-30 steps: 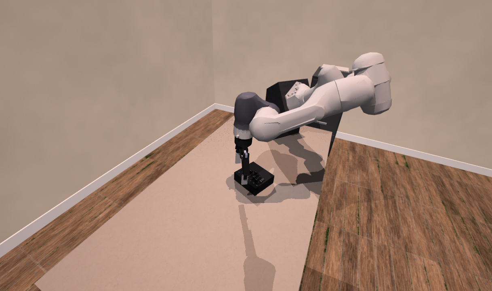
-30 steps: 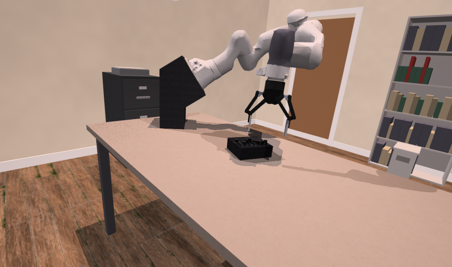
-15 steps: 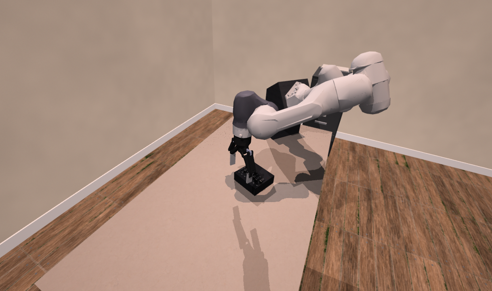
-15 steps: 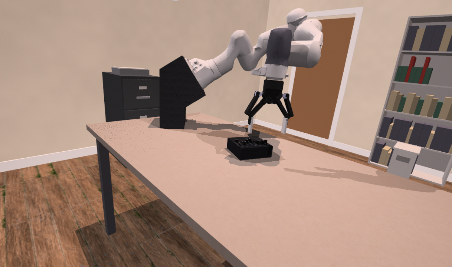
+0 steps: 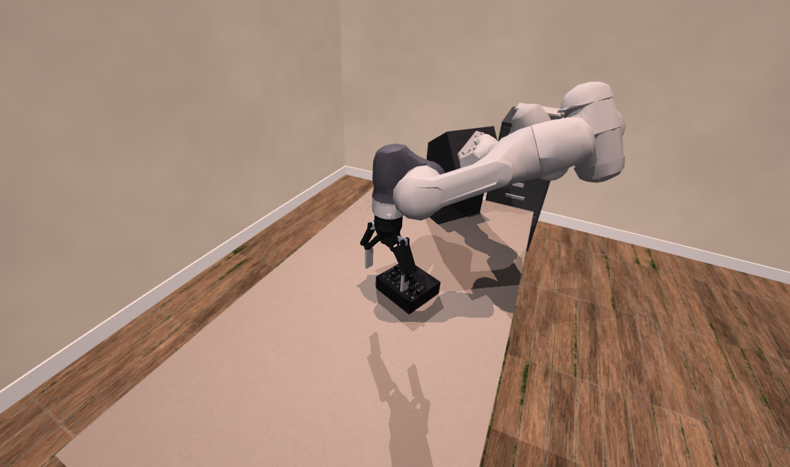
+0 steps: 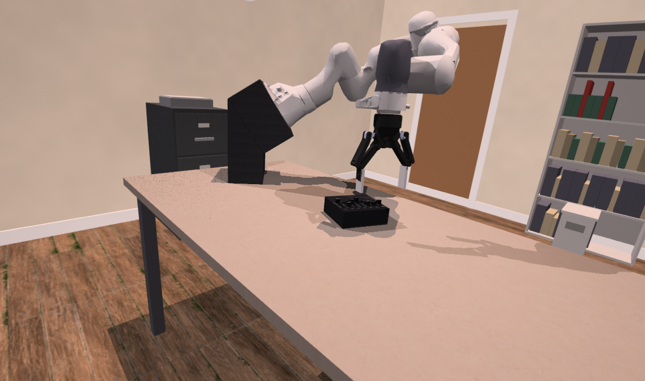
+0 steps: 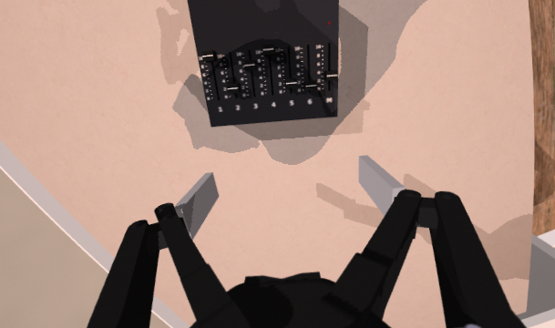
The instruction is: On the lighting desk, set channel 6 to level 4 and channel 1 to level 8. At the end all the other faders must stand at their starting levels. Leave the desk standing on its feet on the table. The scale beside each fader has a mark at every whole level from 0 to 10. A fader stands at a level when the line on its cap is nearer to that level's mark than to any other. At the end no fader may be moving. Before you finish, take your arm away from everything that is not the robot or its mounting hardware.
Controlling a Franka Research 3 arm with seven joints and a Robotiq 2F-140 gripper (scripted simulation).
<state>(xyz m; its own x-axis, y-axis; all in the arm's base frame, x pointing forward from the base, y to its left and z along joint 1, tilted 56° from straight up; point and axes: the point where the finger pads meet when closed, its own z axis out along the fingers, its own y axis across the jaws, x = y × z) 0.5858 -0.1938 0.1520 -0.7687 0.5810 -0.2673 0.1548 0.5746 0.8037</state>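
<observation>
Right now my hand is 13 cm past the channel 1 fader cap, 8 cm above it and 4 cm to the left of it. From my hand the other things lie so: channel 6 fader cap 8 cm below, 7 cm behind, 6 cm to the left.
</observation>
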